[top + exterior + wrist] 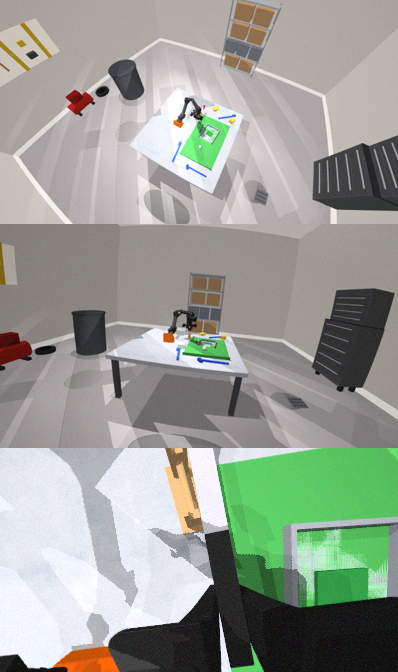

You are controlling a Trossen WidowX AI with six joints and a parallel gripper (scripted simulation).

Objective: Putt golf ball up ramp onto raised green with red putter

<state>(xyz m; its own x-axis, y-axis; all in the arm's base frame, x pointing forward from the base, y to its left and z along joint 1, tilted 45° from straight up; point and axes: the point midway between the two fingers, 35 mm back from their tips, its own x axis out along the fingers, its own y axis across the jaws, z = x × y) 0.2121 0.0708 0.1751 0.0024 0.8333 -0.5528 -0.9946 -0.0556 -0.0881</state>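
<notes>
Now: gripper tip 33 cm to the left of the white cube and 10 cm above it. From my gripper tip the other things lie so: red putter 12 cm to the left, 2 cm behind, 2 cm above; then white golf ball 31 cm to the right, 26 cm ahead, 10 cm below; then wooden piece 13 cm to the left, 9 cm below, 3 cm behind.
</notes>
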